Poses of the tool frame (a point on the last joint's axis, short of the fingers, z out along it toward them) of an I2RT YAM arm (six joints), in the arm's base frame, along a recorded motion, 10 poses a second.
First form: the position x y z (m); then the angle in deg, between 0 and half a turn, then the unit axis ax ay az.
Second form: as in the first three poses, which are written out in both.
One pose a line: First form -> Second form
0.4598 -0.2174 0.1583 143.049 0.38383 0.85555 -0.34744 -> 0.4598 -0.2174 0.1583 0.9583 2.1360 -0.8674
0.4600 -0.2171 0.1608 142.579 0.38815 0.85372 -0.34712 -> 0.4600 -0.2171 0.1608 0.9659 2.1245 -0.8638
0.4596 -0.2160 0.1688 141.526 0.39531 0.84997 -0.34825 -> 0.4596 -0.2160 0.1688 0.9765 2.0995 -0.8602
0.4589 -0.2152 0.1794 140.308 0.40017 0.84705 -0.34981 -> 0.4589 -0.2152 0.1794 0.9800 2.0743 -0.8566
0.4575 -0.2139 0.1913 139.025 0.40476 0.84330 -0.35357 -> 0.4575 -0.2139 0.1913 0.9821 2.0462 -0.8579
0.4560 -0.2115 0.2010 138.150 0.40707 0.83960 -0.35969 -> 0.4560 -0.2115 0.2010 0.9815 2.0244 -0.8673
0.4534 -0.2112 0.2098 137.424 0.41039 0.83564 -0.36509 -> 0.4534 -0.2112 0.2098 0.9843 2.0043 -0.8757
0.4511 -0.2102 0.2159 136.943 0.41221 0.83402 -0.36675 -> 0.4511 -0.2102 0.2159 0.9852 1.9934 -0.8766
